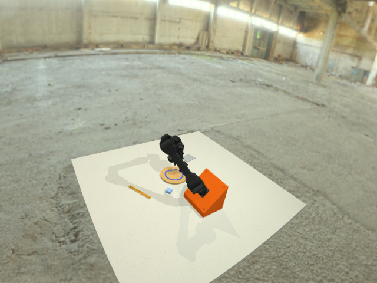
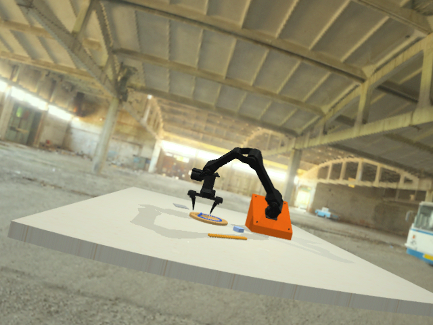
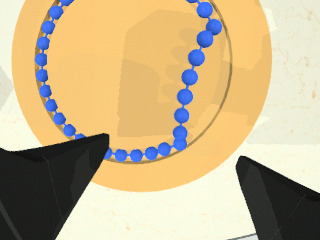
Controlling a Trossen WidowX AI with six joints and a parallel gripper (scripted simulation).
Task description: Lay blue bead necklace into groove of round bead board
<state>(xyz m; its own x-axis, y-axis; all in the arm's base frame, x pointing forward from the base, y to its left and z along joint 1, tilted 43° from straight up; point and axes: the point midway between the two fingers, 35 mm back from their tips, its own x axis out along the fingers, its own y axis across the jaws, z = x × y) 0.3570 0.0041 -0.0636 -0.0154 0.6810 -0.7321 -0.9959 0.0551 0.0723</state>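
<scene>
Right now my gripper tip is 50 mm to the right of the round tan bead board, 40 mm past it and 10 mm above it. From my gripper tip the other things lie so: flat grey tile (180 mm to the right, 120 mm ahead, 20 mm below); then small light-blue block (180 mm behind, 170 mm to the left, 10 mm below).
</scene>
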